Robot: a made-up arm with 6 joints.
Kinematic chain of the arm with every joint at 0, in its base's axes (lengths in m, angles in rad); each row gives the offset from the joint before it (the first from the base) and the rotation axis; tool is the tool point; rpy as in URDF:
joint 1: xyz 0 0 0.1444 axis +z
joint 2: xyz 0 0 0 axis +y
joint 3: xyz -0.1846 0 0.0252 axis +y
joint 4: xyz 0.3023 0 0.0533 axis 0.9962 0 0.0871
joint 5: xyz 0 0 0 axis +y
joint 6: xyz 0.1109 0 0.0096 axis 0.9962 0 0.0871
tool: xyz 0 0 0 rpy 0 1.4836 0
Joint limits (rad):
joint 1: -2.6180..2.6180
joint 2: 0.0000..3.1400
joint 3: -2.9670..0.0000
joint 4: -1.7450..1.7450
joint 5: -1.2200..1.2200
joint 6: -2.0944..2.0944
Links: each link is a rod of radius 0.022 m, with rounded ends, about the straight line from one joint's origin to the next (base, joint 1, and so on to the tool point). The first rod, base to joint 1, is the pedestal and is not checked.
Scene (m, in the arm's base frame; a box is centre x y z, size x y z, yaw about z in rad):
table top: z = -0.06
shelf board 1: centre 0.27 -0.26 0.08 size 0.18 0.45 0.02 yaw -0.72
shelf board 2: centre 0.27 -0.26 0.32 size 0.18 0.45 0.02 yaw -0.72
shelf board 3: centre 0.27 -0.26 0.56 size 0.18 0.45 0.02 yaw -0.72
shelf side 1: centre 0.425 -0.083 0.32 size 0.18 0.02 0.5 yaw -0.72
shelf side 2: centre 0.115 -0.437 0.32 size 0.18 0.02 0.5 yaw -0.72
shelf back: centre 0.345 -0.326 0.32 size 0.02 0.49 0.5 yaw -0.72
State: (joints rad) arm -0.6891 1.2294 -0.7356 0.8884 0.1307 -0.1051
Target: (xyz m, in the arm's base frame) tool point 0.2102 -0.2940 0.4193
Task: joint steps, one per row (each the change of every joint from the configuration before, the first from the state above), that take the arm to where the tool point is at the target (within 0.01 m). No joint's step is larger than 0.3 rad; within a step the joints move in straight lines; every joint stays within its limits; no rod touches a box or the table.
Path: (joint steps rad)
1: -0.0356 -0.2449 0.1196 -0.1187 0.2723 0.0000
2: -0.0356 -0.2449 0.1196 -0.1186 0.2724 0.0000
3: -0.0355 -0.2450 0.1196 -0.1187 0.2723 0.0000
4: -0.0356 -0.2449 0.1195 -0.1186 0.2723 0.0000
5: -0.0841 0.0160 -0.0998 0.1140 -0.2890 0.0000
6: -0.0841 0.0160 -0.0999 0.1141 -0.2890 0.0000
7: -0.0841 0.0159 -0.0998 0.1141 -0.2891 0.0000
8: -0.0841 0.0160 -0.0998 0.1141 -0.2890 0.0000
9: 0.0745 0.2909 -0.2007 0.0055 -0.0295 0.0000
10: 0.0744 0.2910 -0.2007 0.0056 -0.0296 0.0000
11: 0.0745 0.2909 -0.2007 0.0055 -0.0296 0.0000

